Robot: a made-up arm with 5 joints. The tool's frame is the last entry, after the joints. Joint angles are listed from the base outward.
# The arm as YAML. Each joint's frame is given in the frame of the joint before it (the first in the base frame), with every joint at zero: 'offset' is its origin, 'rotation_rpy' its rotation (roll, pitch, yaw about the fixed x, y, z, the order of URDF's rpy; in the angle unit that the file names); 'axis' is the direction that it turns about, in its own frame. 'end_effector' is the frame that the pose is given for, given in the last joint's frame.
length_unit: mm
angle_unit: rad
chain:
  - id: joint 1
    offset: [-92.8, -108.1, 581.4]
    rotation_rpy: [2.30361, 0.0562, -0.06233]
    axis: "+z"
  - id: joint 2
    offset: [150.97, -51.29, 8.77]
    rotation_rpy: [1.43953, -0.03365, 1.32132]
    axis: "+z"
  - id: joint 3
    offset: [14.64, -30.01, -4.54]
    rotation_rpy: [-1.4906, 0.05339, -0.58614]
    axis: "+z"
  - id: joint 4
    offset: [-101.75, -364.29, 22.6]
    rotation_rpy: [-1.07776, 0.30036, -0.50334]
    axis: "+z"
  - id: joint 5
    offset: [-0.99, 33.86, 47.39]
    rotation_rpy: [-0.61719, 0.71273, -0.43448]
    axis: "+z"
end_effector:
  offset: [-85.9, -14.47, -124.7]
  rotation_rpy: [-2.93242, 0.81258, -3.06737]
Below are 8 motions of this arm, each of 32 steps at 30 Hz.
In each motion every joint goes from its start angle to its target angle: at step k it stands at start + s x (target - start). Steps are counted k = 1, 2, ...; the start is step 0. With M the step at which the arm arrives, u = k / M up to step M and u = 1 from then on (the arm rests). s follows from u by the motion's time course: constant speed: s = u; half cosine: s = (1 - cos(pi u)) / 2; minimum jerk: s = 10 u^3 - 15 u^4 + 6 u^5.
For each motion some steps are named. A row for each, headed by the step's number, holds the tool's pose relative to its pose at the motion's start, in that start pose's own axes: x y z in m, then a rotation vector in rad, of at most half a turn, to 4 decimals.
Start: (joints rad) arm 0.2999 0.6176 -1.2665 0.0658 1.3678
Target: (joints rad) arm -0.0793 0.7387 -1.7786 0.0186 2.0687
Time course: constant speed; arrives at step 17
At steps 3, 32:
3: 0.0180 0.0335 0.0459 -0.2199 -0.0513 0.0043
32: 0.0327 0.2749 0.1939 -1.1542 -0.5229 0.0385

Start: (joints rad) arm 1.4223 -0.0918 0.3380 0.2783 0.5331
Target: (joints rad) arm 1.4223 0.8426 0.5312 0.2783 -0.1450
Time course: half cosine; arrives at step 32
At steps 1, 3, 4, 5, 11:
1: 0.0000 0.0002 0.0000 0.0020 -0.0007 0.0030
3: -0.0001 0.0016 0.0000 0.0182 -0.0064 0.0273
4: -0.0001 0.0028 0.0001 0.0321 -0.0112 0.0483
5: -0.0003 0.0043 0.0001 0.0497 -0.0172 0.0751
11: -0.0033 0.0184 0.0014 0.2182 -0.0667 0.3428

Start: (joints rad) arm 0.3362 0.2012 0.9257 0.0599 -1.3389
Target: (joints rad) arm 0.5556 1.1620 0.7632 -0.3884 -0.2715
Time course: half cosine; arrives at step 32
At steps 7, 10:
7: -0.0179 -0.0082 0.0124 0.0130 0.0666 -0.0015
10: -0.0340 -0.0166 0.0226 0.0147 0.1350 0.0055

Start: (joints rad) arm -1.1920 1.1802 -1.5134 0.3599 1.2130
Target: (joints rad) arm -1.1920 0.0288 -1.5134 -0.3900 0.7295
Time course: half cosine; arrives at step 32
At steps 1, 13, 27, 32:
1: 0.0007 0.0008 -0.0006 0.0015 0.0014 0.0045
13: 0.0618 0.1229 -0.0828 0.2624 0.2227 0.6520
27: 0.0180 0.2918 -0.1768 0.8901 0.6401 1.6340
32: 0.0086 0.3028 -0.1823 0.9673 0.6830 1.7243

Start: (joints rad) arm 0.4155 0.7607 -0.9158 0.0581 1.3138
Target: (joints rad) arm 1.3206 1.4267 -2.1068 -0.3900 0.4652
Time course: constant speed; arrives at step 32
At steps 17, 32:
17: -0.1309 0.1492 0.0534 -0.0476 -0.0885 0.3252
32: -0.1539 0.2942 0.0223 -0.0195 0.2892 0.4461

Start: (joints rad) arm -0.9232 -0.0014 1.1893 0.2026 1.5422
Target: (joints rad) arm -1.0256 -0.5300 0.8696 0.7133 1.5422
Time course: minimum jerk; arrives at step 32
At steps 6, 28, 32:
6: -0.0051 -0.0009 0.0101 -0.0337 0.0001 -0.0326
28: -0.1319 0.0366 0.1894 -0.6076 -0.0552 -0.7396
32: -0.1344 0.0382 0.1920 -0.6162 -0.0571 -0.7529

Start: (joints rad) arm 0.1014 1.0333 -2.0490 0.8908 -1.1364
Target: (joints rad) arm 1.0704 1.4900 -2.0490 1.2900 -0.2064
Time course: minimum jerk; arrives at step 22
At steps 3, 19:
3: -0.0056 -0.0014 0.0050 -0.0197 -0.0325 -0.0145
19: -0.3938 -0.0263 0.0161 -0.3709 -1.4064 -1.3476

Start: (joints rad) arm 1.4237 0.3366 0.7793 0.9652 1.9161
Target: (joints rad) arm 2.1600 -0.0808 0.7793 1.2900 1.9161
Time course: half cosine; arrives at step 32
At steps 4, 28, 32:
4: 0.0086 -0.0042 -0.0153 -0.0073 0.0372 -0.0163
28: 0.0673 -0.0765 -0.4022 -0.3568 0.9198 -0.3074
32: 0.0642 -0.0785 -0.4168 -0.3784 0.9540 -0.3148

